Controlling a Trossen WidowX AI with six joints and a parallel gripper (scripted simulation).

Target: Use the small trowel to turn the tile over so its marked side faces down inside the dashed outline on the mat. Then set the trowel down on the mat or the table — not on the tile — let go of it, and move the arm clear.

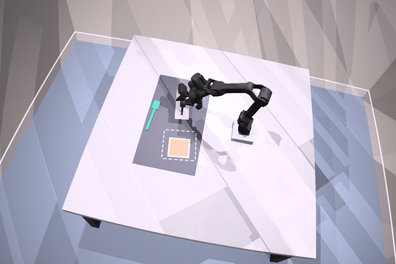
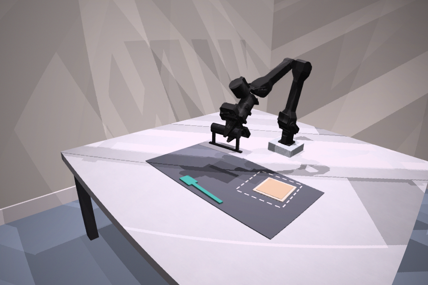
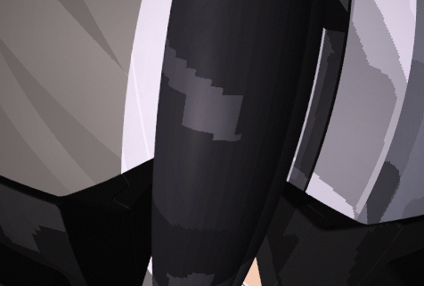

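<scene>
Now: the dark mat 3 cm to the left of my gripper tip and 16 cm below it. Round my gripper tip: teal trowel 14 cm ahead, 14 cm below; tile 4 cm behind, 21 cm to the left, 14 cm below.
</scene>
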